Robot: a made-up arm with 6 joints.
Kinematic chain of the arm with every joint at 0, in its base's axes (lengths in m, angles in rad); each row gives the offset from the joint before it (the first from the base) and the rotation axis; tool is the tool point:
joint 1: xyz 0 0 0.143 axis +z
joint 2: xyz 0 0 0 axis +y
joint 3: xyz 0 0 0.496 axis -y
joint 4: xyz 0 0 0 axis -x
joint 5: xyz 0.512 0 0 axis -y
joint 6: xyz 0 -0.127 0 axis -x
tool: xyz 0 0 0
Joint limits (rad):
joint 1: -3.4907..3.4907
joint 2: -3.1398..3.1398
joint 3: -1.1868..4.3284
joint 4: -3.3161..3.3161
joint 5: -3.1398..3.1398
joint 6: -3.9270..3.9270
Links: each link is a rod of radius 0.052 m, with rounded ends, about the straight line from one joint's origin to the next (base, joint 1, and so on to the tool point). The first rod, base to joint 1, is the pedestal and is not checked.
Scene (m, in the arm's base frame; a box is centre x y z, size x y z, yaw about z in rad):
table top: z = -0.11
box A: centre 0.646 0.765 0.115 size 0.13 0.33 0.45 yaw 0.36
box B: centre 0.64 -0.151 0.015 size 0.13 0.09 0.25 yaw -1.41
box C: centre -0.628 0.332 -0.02 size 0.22 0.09 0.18 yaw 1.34
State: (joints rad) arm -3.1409 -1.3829 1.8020 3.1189 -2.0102 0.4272
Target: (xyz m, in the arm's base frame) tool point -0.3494 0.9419 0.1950
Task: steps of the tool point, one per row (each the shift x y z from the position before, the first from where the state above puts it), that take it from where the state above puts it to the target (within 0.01 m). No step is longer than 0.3 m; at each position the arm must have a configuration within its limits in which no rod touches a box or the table.
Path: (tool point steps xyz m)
1: -0.0157 0.1682 0.1850
2: -0.0848 0.1449 0.1742
3: -0.1381 0.0990 0.1520
4: -0.0542 0.2244 -0.0745
5: -0.1263 0.2046 -0.0819
6: -0.1888 0.1609 -0.0878
7: -0.2338 0.0979 -0.0921
8: -0.2554 0.0230 -0.0949
9: -0.2511 -0.0547 -0.0956

